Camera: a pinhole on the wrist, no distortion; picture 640 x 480 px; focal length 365.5 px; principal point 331.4 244.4 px. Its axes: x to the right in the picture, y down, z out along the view. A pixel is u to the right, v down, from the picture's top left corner.
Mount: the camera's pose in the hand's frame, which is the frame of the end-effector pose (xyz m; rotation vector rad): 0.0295 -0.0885 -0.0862 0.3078 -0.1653 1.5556
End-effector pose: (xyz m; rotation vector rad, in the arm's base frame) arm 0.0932 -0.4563 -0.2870 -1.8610 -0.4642 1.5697
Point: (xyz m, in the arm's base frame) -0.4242 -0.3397 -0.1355
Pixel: 428.9 395.1
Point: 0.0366 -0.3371 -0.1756
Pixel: 299.7 379.0
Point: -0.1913 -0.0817 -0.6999
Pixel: outside the picture
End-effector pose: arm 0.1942 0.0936 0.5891 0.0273 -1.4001 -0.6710
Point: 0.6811 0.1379 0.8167
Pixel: behind the camera
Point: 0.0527 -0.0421 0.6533
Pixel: 333.4 114.0
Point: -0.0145 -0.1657 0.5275
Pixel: 58.5 229.5
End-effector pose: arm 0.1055 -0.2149 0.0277 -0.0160 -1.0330 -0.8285
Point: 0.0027 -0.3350 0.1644
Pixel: 422.2 50.7
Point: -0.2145 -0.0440 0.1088
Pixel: 488.0 419.5
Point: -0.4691 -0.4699 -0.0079
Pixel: 105.2 305.3
